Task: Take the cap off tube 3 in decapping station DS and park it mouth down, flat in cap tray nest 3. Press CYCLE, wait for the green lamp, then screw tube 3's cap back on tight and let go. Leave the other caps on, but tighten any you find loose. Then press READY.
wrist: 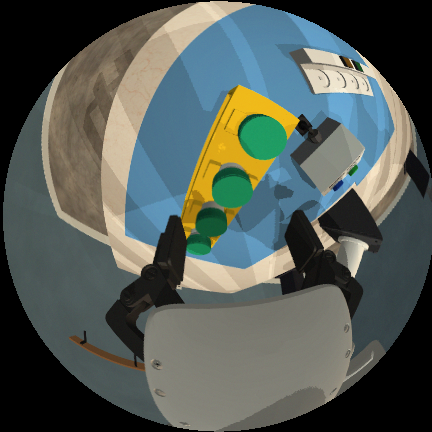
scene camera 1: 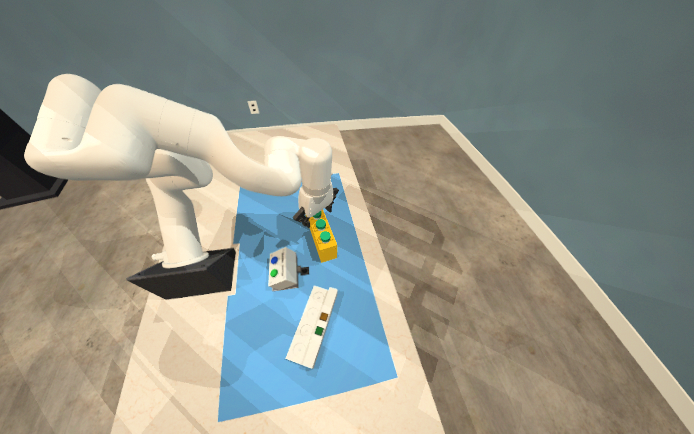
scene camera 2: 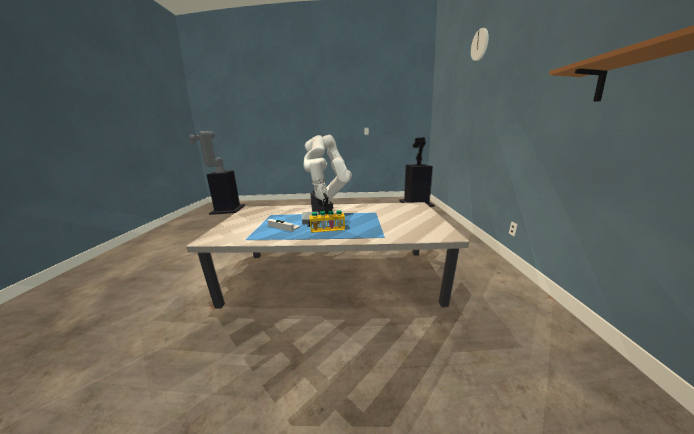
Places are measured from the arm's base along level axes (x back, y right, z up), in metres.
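Pixels of known places: gripper, fingertip midpoint: [wrist: 238, 225] [scene camera 1: 317, 217] [scene camera 2: 323, 207]; arm's base at its link origin: [wrist: 353, 241] [scene camera 1: 186, 260].
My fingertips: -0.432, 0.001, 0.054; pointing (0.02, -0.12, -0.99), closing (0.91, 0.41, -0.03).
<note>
For each thing: its top centre in the pictures, then the offset to it from my fingertips, as dx, dy, dz. "pt": a spot on its surface instead. Level surfaces: height alone.
- yellow tube rack at its top centre: [wrist: 219, 199] [scene camera 1: 318, 220] [scene camera 2: 326, 214] -0.007, -0.017, -0.045
- cap at its top centre: [wrist: 264, 138] [scene camera 1: 325, 235] -0.009, +0.061, -0.027
- white cap tray at its top centre: [scene camera 1: 312, 320] [scene camera 2: 282, 219] +0.099, +0.283, -0.095
- brown square at a spot on its surface: [scene camera 1: 323, 316] pt +0.066, +0.283, -0.095
- dark green square at a spot on its surface: [scene camera 1: 319, 331] pt +0.087, +0.318, -0.094
- grey box at its top centre: [wrist: 348, 175] [scene camera 1: 280, 263] [scene camera 2: 310, 211] +0.151, +0.093, -0.064
- blue button at its top centre: [wrist: 340, 188] [scene camera 1: 274, 258] +0.169, +0.067, -0.073
- green button at its top centre: [wrist: 355, 172] [scene camera 1: 273, 271] +0.177, +0.111, -0.073
- small black part at a spot on its surface: [scene camera 1: 303, 270] pt +0.088, +0.106, -0.138
- blue mat at its surface level: dz -0.148
The yellow tube rack [scene camera 1: 327, 251] [scene camera 2: 327, 229] [wrist: 220, 145] stands on the blue mat. Several tubes in it carry green caps; the wrist view shows a large near cap [wrist: 262, 136], a second [wrist: 232, 187], a third [wrist: 211, 222] and another beyond [wrist: 198, 244]. Tube numbers are not readable. My gripper [scene camera 1: 317, 217] [wrist: 238, 225] is wide open and empty, above the far part of the rack in scene camera 1. The white cap tray [scene camera 1: 301, 335] [scene camera 2: 280, 225] [wrist: 340, 80] has round nests with no cap seen in them. Beside them are a brown square [scene camera 1: 323, 316] and a dark green square [scene camera 1: 319, 331].
A grey box [scene camera 1: 289, 271] [wrist: 330, 155] with a blue button [scene camera 1: 274, 259] [wrist: 338, 185] and a green button [scene camera 1: 273, 272] [wrist: 353, 170] stands between the rack and the arm's base. A small black part [scene camera 1: 303, 270] sticks out toward the rack. The blue mat [scene camera 1: 255, 368] lies on the table.
</note>
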